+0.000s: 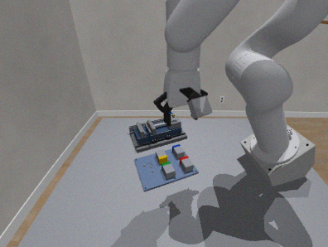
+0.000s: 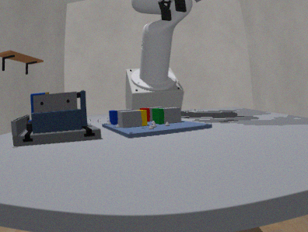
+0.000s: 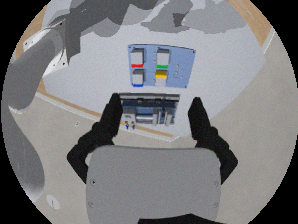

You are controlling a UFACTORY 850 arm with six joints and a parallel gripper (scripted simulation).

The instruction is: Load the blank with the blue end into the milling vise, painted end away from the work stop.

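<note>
My hand is 290 mm above the green-ended blank, 50 mm short of it and 40 mm to the left of it. Also, from my hand: yellow-ended blank 290 mm below, 120 mm to the right, 90 mm ahead; then red-ended blank 290 mm below, 80 mm to the right, 30 mm behind; then plate 320 mm below, 80 mm to the right, 70 mm ahead.
</note>
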